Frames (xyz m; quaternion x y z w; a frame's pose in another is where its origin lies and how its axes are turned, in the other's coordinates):
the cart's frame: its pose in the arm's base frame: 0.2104 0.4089 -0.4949 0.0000 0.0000 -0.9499 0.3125
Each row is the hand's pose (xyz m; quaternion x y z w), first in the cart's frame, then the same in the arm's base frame.
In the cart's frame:
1: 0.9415 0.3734 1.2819 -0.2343 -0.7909 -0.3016 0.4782
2: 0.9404 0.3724 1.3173 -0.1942 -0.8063 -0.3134 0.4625
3: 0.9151 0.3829 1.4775 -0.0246 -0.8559 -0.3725 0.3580
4: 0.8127 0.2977 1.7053 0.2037 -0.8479 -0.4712 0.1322
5: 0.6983 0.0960 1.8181 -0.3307 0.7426 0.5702 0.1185
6: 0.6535 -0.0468 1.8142 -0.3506 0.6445 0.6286 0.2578
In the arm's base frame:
1: -0.3255 -0.4505 0.7870 0.8245 0.0246 0.5485 0.1371
2: -0.3252 -0.4491 0.8224 0.8266 0.0675 0.5373 0.1532
3: -0.2986 -0.4425 0.9826 0.8207 0.2441 0.4565 0.2420
4: -0.2668 -0.3132 1.2104 0.7418 0.4585 0.2728 0.4063
5: -0.2945 -0.0829 1.3232 0.6021 0.5462 0.0656 0.5787
6: -0.3432 0.0586 1.3193 0.5027 0.5345 -0.0484 0.6777

